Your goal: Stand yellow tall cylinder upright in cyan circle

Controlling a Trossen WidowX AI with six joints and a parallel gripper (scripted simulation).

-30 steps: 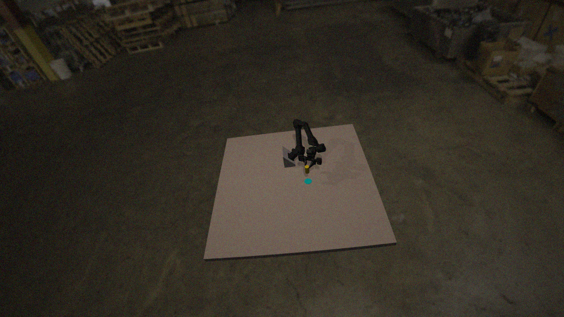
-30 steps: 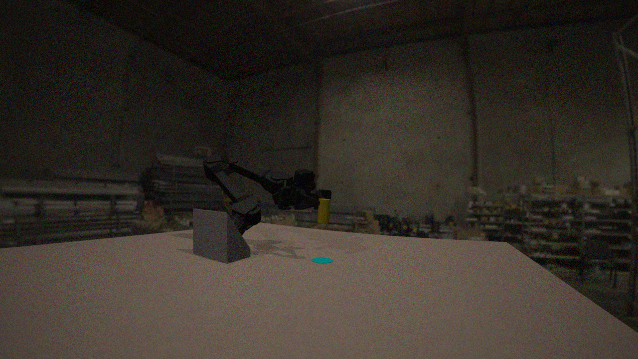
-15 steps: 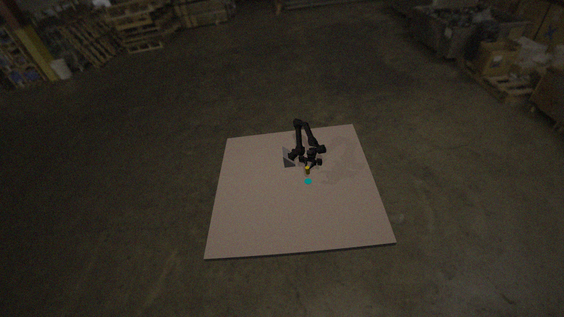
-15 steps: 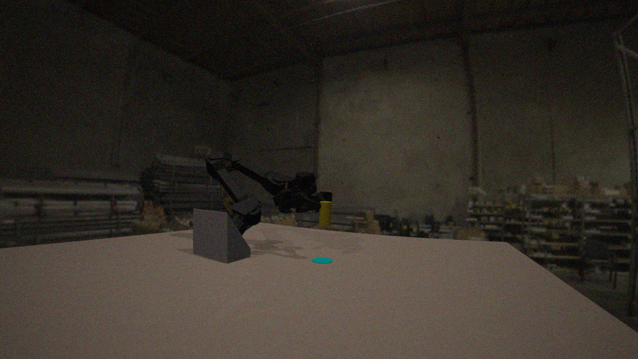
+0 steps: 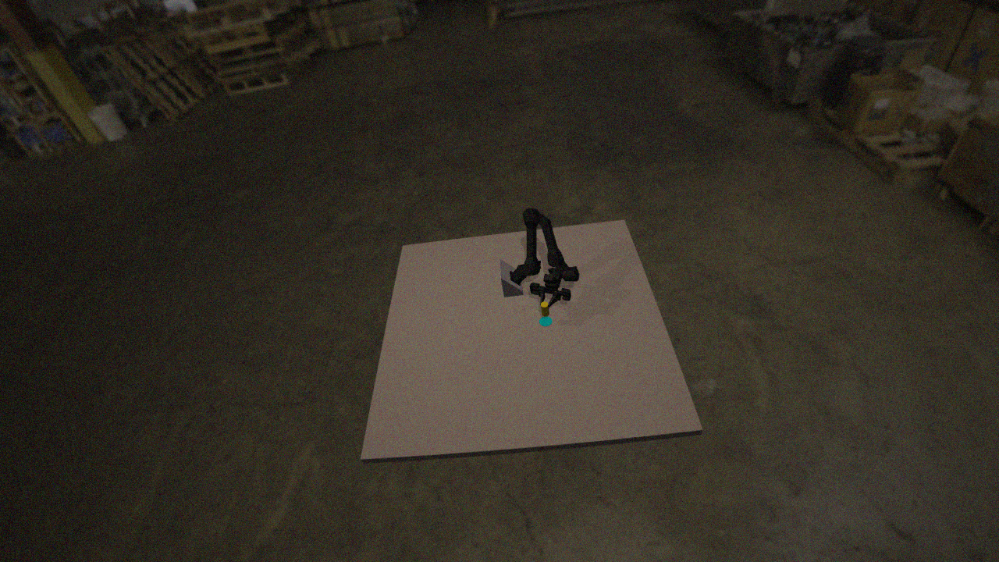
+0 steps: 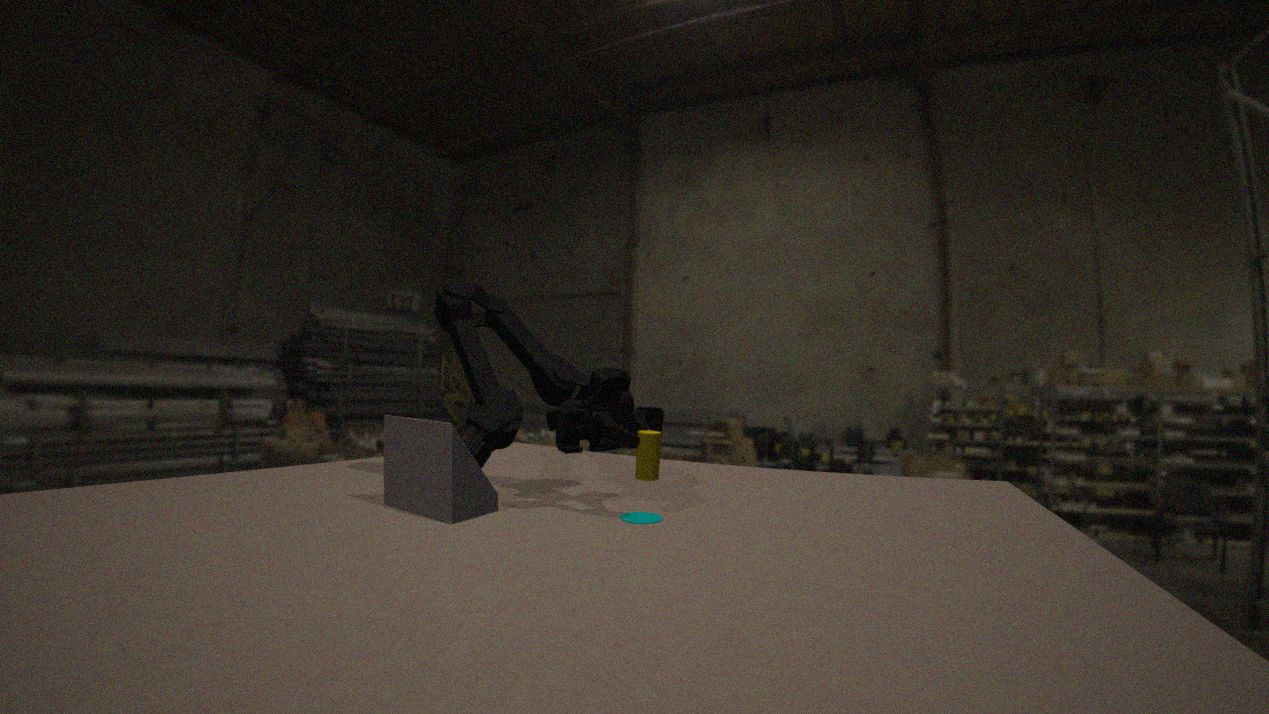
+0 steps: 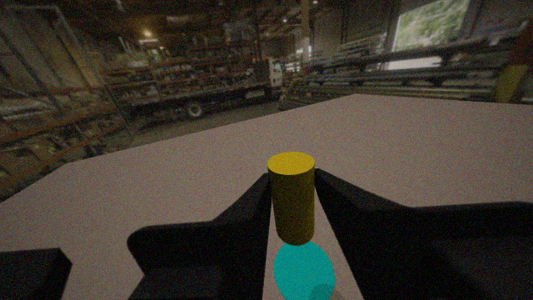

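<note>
Right now my gripper tip is 1 cm past the cyan circle and 11 cm above it. Also, from my gripper tip: yellow tall cylinder 2 cm below.
</note>
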